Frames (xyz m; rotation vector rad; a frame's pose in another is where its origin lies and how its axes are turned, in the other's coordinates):
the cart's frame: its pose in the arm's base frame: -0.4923 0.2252 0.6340 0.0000 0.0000 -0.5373
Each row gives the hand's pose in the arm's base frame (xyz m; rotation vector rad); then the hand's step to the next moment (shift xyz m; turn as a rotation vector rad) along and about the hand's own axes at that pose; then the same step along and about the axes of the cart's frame.
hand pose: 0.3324 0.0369 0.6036 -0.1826 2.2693 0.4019
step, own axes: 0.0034 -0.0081 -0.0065 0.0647 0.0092 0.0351
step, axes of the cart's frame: 0.0010 -0.0109 -0.0003 -0.0284 0.0071 -0.0682
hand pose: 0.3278 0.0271 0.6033 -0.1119 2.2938 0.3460
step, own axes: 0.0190 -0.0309 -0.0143 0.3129 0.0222 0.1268
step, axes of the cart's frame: 0.0022 -0.0373 -0.0113 -0.1427 -0.0080 -0.3067
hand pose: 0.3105 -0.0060 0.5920 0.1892 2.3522 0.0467
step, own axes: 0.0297 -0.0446 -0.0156 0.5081 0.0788 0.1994
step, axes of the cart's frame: -0.0119 -0.0528 -0.0137 -0.2528 0.0238 -0.4895
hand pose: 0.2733 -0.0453 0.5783 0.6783 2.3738 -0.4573
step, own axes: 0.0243 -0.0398 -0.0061 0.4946 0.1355 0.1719
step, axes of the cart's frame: -0.0254 -0.0392 -0.0051 -0.2559 0.0848 -0.4689
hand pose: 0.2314 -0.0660 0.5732 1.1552 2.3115 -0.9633
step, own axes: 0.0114 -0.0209 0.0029 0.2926 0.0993 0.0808
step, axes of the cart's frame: -0.0177 -0.0161 -0.0003 -0.1506 0.0777 -0.2707
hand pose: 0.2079 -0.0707 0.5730 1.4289 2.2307 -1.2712
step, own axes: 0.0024 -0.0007 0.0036 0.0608 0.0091 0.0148
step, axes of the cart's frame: -0.0017 -0.0025 -0.0032 -0.0388 0.0113 -0.0487
